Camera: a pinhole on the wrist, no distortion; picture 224 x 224 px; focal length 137.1 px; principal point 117.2 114.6 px. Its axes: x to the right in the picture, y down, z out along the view. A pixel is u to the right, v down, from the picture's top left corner.
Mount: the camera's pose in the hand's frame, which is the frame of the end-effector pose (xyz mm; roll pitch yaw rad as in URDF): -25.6 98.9 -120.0 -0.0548 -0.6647 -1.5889
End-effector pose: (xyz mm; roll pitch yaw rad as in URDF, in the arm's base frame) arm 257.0 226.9 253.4 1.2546 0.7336 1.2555
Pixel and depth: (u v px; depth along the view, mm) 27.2 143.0 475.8
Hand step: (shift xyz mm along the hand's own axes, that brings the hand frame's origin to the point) 108.5 632.1 57.0
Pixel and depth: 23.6 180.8 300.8
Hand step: 142.1 437.9 -16.5
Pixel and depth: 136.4 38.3 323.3
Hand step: -184.5 271.4 169.8
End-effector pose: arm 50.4 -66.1 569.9 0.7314 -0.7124 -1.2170
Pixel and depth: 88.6 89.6 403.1
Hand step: -71.2 416.7 148.1
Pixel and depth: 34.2 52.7 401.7
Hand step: -176.6 546.7 53.5
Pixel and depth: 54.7 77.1 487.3
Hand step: -123.3 580.2 131.7
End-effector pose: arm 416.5 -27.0 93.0 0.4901 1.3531 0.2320
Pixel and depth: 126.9 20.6 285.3
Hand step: -202.2 268.6 125.1
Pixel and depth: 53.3 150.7 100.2
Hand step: 8.0 195.9 -71.2
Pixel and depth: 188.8 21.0 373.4
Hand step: -258.1 188.2 304.7
